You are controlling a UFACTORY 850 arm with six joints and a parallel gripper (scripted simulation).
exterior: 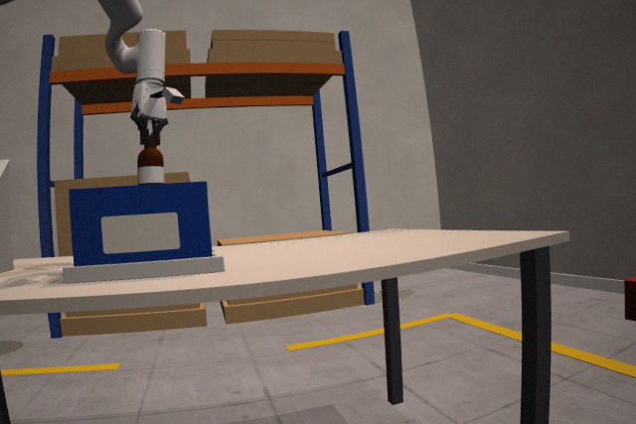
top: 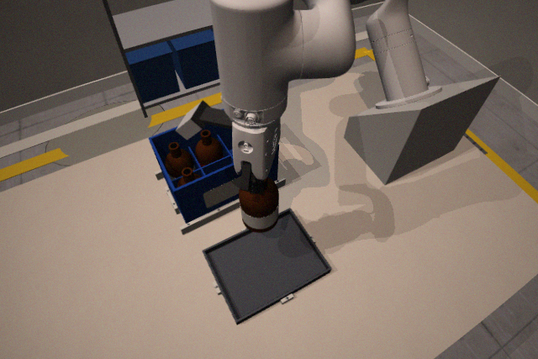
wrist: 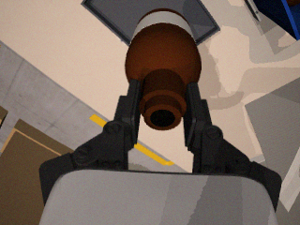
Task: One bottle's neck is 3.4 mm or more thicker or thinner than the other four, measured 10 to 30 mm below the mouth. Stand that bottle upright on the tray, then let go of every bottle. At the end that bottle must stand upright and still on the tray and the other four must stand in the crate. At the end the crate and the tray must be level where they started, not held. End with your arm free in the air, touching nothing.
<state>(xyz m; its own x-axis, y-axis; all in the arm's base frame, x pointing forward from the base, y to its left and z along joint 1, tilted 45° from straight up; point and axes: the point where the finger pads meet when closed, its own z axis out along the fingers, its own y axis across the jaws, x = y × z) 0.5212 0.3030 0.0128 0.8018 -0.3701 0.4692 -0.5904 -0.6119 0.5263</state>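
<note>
The brown bottle lies 70 mm below my hand. The rest, counted from my hand: dark grey tray 320 mm below, 30 mm to the left; crate 250 mm below, 240 mm to the right, 30 mm ahead.
</note>
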